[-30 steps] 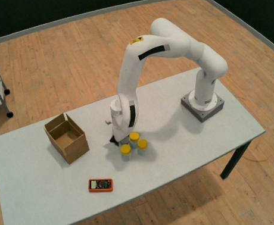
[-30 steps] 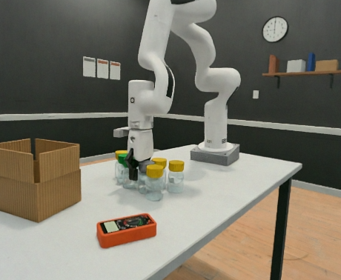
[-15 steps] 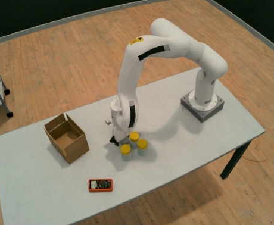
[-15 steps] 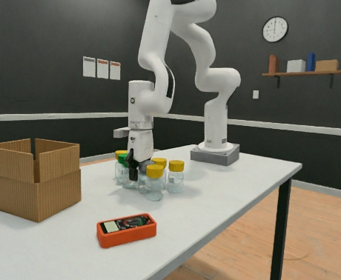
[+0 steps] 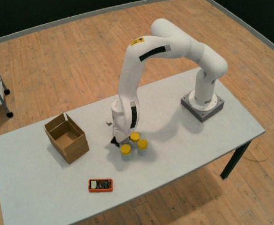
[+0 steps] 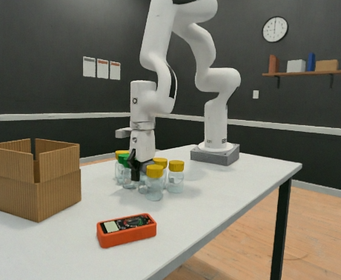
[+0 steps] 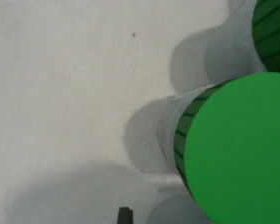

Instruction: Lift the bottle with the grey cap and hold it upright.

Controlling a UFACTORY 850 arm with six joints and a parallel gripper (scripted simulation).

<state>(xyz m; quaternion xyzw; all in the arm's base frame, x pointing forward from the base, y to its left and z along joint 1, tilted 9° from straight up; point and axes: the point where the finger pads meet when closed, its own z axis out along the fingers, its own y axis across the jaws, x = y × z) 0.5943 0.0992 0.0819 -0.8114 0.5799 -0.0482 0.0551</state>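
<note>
Right now the grey-capped bottle is 1 cm behind my hand, 2 cm to the left of it and 1 cm below it. Also, from my hand: red-capped bottle (6 cm behind, 7 cm to the right, 1 cm below); orange multimeter (20 cm ahead, 20 cm to the left, 4 cm below).
</note>
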